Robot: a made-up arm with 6 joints.
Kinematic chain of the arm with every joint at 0, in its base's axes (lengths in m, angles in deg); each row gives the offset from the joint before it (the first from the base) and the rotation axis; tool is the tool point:
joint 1: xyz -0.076 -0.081 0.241 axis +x
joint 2: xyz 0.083 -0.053 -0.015 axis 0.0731 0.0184 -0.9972
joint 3: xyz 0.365 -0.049 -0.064 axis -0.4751 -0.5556 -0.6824
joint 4: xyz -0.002 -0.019 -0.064 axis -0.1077 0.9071 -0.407
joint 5: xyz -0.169 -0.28 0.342 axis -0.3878 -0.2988 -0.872
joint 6: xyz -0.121 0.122 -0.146 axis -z
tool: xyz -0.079 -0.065 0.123
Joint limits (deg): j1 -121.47..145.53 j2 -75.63..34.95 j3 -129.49..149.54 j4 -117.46..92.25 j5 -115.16..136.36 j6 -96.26..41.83
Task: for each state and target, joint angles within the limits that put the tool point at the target. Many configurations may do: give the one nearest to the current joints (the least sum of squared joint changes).
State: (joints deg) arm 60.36 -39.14 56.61 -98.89 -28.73 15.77
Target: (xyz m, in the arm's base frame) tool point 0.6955 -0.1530 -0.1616
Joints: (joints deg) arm 50.90 -47.60 36.82 -117.46 -38.68 19.83
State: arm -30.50 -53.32 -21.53 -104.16 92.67 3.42
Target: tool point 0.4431 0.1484 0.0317
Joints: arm -0.85 -71.77 -26.19 -114.81 117.38 2.91
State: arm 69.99 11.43 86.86 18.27 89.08 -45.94
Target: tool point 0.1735 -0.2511 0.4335
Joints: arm 66.10 -23.46 67.85 70.57 43.68 -40.68
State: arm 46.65 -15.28 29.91 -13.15 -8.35 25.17
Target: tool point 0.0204 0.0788 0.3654
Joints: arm 50.61 3.75 66.73 15.61 3.78 36.01
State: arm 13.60 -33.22 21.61 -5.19 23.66 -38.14
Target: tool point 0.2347 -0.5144 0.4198
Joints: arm -0.66 -10.56 -17.24 -1.16 -0.40 -37.04
